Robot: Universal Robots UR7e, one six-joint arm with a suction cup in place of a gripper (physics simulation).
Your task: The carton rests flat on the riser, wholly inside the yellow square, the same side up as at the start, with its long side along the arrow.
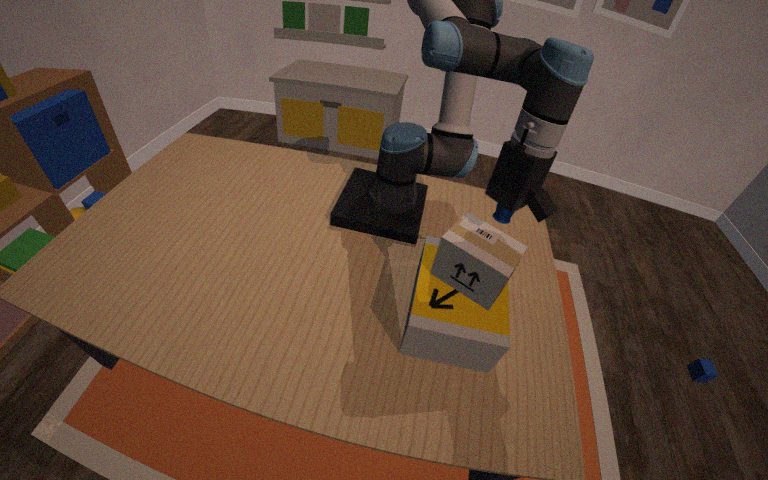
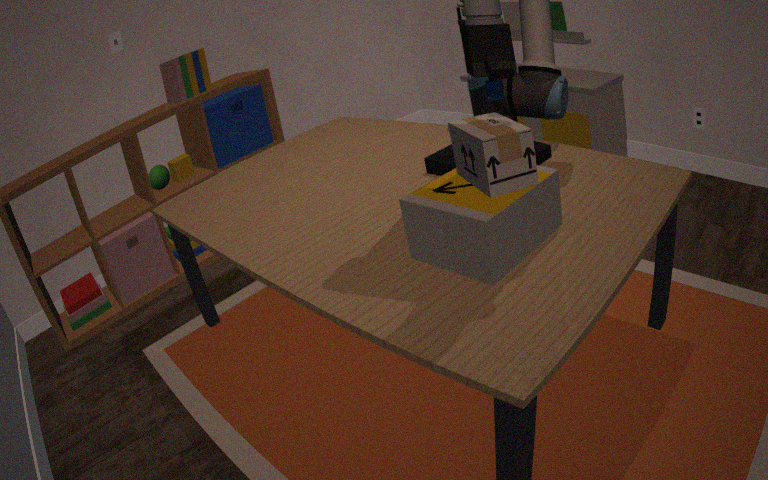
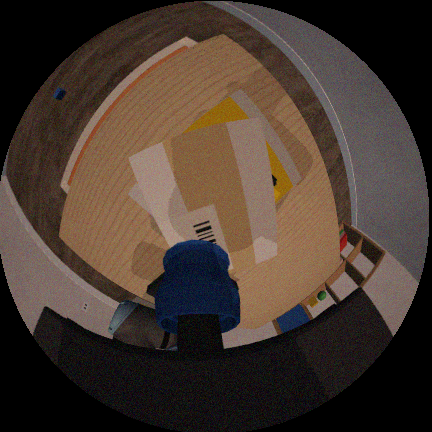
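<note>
The white carton (image 1: 475,271) (image 2: 512,164) (image 3: 205,175), with brown tape and a barcode label on top, rests flat and upright on the grey riser (image 1: 453,348) (image 2: 453,243) (image 3: 255,107). It covers the back part of the yellow square (image 1: 481,319) (image 2: 475,203) (image 3: 220,112). One bottom corner lies near the square's edge; I cannot tell if it is inside. Its longer side appears to run across the black arrow (image 1: 444,300) (image 2: 447,188). My suction cup (image 1: 501,217) (image 2: 494,90) (image 3: 197,255) is off, above the carton's rear end and apart from it.
The arm's black base (image 1: 376,215) stands on the wooden table (image 1: 254,254) (image 2: 311,198) behind the riser. A shelf unit with boxes stands beyond the table's left side, and a white cabinet (image 1: 339,76) behind. A small blue block (image 1: 702,370) (image 3: 59,93) lies on the floor.
</note>
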